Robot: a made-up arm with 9 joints. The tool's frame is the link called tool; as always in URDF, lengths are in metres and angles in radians. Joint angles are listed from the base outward.
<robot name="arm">
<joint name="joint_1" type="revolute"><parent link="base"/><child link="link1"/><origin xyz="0 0 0.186" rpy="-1.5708 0 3.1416"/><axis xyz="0 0 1"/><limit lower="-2.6" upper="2.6"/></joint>
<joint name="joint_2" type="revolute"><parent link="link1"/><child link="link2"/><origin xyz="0.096 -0.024 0.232" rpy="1.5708 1.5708 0"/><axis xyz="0 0 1"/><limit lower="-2.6" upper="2.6"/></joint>
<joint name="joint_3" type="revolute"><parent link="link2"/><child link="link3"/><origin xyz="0.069 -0.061 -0.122" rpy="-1.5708 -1.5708 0"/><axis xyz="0 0 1"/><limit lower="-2.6" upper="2.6"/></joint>
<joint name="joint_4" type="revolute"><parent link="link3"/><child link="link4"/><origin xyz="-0.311 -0.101 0.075" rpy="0 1.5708 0"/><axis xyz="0 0 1"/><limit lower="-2.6" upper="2.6"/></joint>
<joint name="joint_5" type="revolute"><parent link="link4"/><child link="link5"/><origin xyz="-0.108 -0.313 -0.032" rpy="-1.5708 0 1.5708"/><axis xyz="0 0 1"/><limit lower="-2.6" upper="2.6"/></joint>
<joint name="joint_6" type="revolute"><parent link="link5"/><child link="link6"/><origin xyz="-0.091 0.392 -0.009" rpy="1.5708 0 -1.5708"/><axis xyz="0 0 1"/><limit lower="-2.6" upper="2.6"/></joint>
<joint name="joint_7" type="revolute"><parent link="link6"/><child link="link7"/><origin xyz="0.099 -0.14 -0.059" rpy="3.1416 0 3.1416"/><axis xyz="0 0 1"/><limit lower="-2.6" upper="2.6"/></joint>
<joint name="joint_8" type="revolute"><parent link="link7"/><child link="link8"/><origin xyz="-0.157 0.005 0.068" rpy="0 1.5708 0"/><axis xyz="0 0 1"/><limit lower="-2.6" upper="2.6"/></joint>
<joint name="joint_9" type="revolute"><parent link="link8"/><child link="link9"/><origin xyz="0.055 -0.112 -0.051" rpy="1.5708 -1.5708 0"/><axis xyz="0 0 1"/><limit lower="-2.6" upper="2.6"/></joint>
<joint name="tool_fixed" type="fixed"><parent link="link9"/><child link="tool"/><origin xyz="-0.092 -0.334 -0.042" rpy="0 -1.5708 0"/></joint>
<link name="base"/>
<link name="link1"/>
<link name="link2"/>
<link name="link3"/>
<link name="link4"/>
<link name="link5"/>
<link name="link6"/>
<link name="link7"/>
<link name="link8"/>
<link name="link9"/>
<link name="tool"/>
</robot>
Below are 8 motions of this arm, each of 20 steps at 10 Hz.
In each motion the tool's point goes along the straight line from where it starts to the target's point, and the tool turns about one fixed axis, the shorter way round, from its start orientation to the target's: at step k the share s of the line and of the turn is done. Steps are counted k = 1, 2, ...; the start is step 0. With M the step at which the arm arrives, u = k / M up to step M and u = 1 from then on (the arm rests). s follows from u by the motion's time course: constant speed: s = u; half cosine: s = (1 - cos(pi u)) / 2; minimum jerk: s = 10 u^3 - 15 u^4 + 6 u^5.
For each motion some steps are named. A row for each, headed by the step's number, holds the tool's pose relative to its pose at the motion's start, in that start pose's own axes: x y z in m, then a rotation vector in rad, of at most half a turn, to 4 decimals.
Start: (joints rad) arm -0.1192 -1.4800 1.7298 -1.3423 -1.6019 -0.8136 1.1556 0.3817 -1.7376
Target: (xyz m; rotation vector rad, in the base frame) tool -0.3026 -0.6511 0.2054 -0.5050 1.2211 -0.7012
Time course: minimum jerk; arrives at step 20
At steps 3, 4, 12, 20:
3: 0.0060 0.0117 0.0016 0.0173 -0.0171 0.0044
4: 0.0131 0.0255 0.0035 0.0376 -0.0372 0.0095
12: 0.1541 0.3005 0.0416 0.4428 -0.4383 0.1124
20: 0.2257 0.4403 0.0610 0.6488 -0.6421 0.1647

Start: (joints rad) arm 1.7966 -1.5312 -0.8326 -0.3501 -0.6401 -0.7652 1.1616 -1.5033 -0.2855
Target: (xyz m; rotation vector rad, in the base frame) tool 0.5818 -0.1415 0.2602 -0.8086 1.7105 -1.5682
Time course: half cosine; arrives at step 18
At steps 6, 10, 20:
6: -0.0220 0.2166 -0.0885 -0.0092 -0.1700 -0.0119
10: -0.0517 0.5084 -0.2076 -0.0216 -0.3990 -0.0278
20: -0.0880 0.8663 -0.3538 -0.0368 -0.6800 -0.0475

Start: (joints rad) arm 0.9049 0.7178 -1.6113 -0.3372 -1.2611 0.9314 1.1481 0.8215 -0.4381
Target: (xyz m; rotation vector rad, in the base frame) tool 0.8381 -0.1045 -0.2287 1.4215 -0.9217 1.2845
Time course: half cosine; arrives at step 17
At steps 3, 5, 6, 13, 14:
3: -0.0026 0.0541 0.0511 -0.0612 -0.0697 0.1100
5: -0.0068 0.1435 0.1356 -0.1625 -0.1849 0.2919
6: -0.0095 0.2002 0.1892 -0.2266 -0.2579 0.4072
13: -0.0297 0.6282 0.5935 -0.7110 -0.8091 1.2776
14: -0.0316 0.6684 0.6315 -0.7565 -0.8609 1.3593

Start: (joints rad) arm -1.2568 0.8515 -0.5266 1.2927 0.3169 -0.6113 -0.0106 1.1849 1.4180
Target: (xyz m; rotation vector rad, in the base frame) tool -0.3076 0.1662 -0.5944 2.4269 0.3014 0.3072
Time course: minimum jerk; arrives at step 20
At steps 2, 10, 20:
2: 0.0031 0.0015 0.0039 0.0024 -0.0005 0.0099
10: 0.1795 0.0898 0.2303 0.1402 -0.0265 0.5756
20: 0.3590 0.1797 0.4606 0.2803 -0.0530 1.1512

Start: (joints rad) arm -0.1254 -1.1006 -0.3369 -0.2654 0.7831 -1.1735 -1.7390 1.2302 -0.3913
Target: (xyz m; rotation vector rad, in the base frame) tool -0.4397 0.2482 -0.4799 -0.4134 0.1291 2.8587
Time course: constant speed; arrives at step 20
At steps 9, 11, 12, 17, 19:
9: -0.1177 0.0322 0.0786 0.0139 0.4353 -0.3939
11: -0.1439 0.0393 0.0960 0.0169 0.5320 -0.4814
12: -0.1570 0.0429 0.1048 0.0185 0.5804 -0.5252
17: -0.2224 0.0608 0.1484 0.0262 0.8222 -0.7440
19: -0.2486 0.0679 0.1659 0.0292 0.9190 -0.8315

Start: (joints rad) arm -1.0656 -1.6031 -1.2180 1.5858 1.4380 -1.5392 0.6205 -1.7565 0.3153
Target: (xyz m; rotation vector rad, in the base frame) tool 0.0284 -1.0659 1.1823 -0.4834 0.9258 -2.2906
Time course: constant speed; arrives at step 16
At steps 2, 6, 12, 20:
2: -0.1740 0.1175 -0.0331 0.0595 -0.1036 -0.2366
6: -0.5221 0.3524 -0.0992 0.1785 -0.3108 -0.7098
12: -1.0442 0.7049 -0.1984 0.3569 -0.6215 -1.4196
20: -1.3923 0.9398 -0.2646 0.4759 -0.8287 -1.8928

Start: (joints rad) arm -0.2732 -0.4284 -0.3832 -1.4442 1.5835 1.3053 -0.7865 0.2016 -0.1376
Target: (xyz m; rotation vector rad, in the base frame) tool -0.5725 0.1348 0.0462 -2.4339 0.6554 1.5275
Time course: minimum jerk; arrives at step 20
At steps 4, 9, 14, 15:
4: 0.0008 0.0155 -0.0182 -0.0735 -0.0184 0.0835
9: 0.0059 0.1088 -0.1279 -0.5165 -0.1290 0.5865
14: 0.0121 0.2238 -0.2631 -1.0623 -0.2654 1.2063
15: 0.0129 0.2397 -0.2818 -1.1379 -0.2843 1.2922

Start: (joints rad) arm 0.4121 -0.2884 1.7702 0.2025 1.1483 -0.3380 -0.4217 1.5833 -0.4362
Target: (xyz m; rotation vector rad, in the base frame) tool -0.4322 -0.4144 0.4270 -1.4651 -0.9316 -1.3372
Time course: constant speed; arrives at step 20
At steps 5, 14, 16, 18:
5: -0.0217 0.0288 -0.0047 0.1294 0.2904 0.1238
14: -0.0608 0.0806 -0.0132 0.3623 0.8130 0.3467
16: -0.0695 0.0921 -0.0151 0.4140 0.9291 0.3962
18: -0.0782 0.1036 -0.0170 0.4658 1.0453 0.4458

